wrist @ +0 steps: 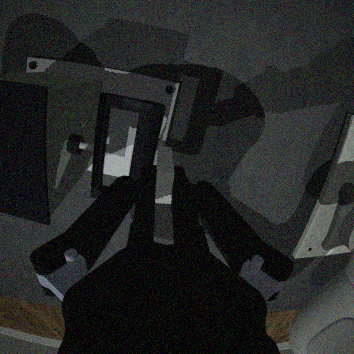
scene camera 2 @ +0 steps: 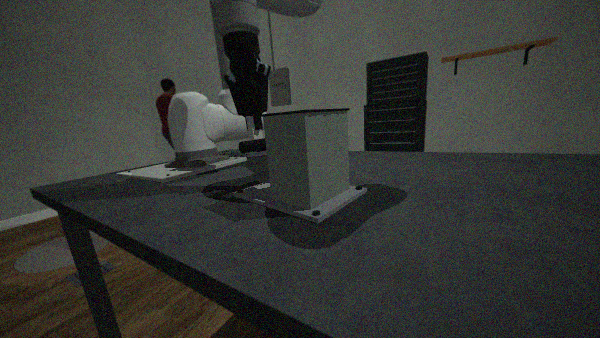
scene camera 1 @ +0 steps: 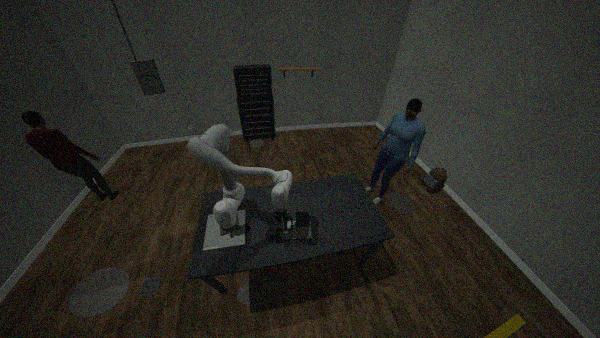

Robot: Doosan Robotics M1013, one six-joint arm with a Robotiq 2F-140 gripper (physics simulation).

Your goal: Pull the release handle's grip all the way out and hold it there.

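Observation:
The release handle's black grip [wrist: 150,132] [scene camera 2: 252,146] is a rectangular frame standing off the left side of the pale housing [scene camera 2: 327,155] in scene camera 2. In the wrist view the housing's dark top [wrist: 22,150] is at the left, and a short light rod with a black collar [wrist: 75,144] shows between it and the grip. My gripper [wrist: 163,158] [scene camera 2: 257,131] points down, shut and empty. Its fingertips are just above the grip in scene camera 2 and by the grip's outer bar in the wrist view. Whether they touch it cannot be told.
The housing's bolted base plate [scene camera 2: 342,200] stands on the dark table [scene camera 2: 450,225]. The arm's white base plate [scene camera 1: 215,241] [wrist: 320,235] is beside it. A person in blue [scene camera 1: 400,135] is near the table's right side; another in red [scene camera 1: 52,150] is at the left.

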